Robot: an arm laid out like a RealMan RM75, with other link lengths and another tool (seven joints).
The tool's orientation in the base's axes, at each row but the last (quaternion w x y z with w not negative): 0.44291, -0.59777, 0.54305, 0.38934; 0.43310, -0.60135, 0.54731, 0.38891; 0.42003, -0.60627, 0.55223, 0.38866; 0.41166, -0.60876, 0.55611, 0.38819; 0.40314, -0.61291, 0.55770, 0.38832
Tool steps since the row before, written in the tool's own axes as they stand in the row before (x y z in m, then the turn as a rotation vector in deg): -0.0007, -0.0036, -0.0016, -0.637, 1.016, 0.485; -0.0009, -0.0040, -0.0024, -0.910, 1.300, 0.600; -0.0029, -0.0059, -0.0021, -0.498, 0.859, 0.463; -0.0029, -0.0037, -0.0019, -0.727, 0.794, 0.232; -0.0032, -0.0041, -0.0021, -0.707, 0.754, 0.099
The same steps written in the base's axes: 0.0035, -0.0012, 0.0015, -1.071, 0.638, 0.347; 0.0039, -0.0019, 0.0020, -1.379, 0.827, 0.540; 0.0056, -0.0008, 0.0039, -0.903, 0.573, 0.237; 0.0035, -0.0006, 0.0036, -0.853, 0.443, 0.538; 0.0039, -0.0005, 0.0040, -0.808, 0.314, 0.571
